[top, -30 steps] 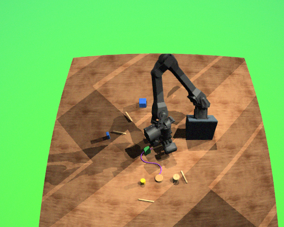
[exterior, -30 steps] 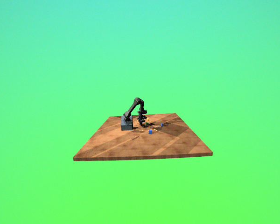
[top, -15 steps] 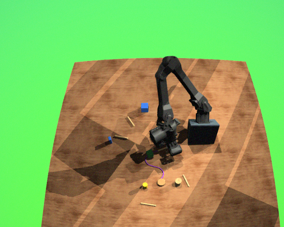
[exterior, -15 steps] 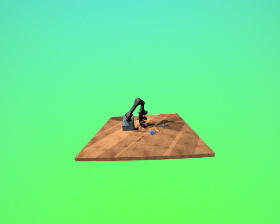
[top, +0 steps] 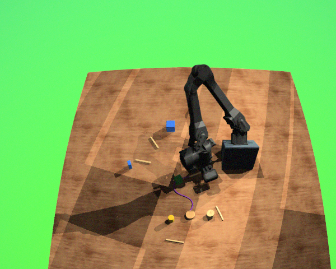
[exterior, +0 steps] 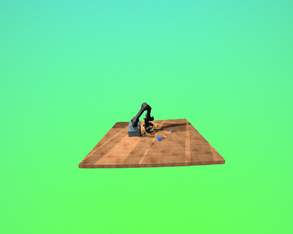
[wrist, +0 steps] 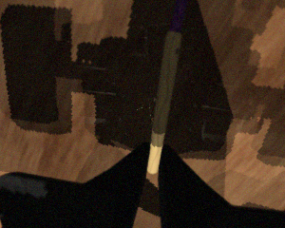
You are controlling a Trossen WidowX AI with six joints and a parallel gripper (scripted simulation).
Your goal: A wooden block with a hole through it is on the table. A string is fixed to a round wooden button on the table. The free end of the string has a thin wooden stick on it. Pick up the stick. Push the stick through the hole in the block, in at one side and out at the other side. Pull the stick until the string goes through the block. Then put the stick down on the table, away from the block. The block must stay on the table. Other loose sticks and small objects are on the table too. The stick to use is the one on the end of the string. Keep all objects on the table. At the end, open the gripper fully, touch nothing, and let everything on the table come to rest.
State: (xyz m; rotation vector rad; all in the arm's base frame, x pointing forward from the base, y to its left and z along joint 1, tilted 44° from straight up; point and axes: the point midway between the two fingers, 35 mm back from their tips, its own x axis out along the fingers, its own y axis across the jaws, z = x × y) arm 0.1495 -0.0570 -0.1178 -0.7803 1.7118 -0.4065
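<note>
The thin wooden stick is 40 mm ahead of my gripper tip, 10 mm to the left of it and 10 mm above it. Also, from my gripper tip: tan wooden cylinder (10 mm behind, 230 mm to the left, 20 mm above); green block (110 mm ahead, 30 mm to the left, 10 mm above); round wooden button (80 mm ahead, 210 mm to the left, 10 mm above).
</note>
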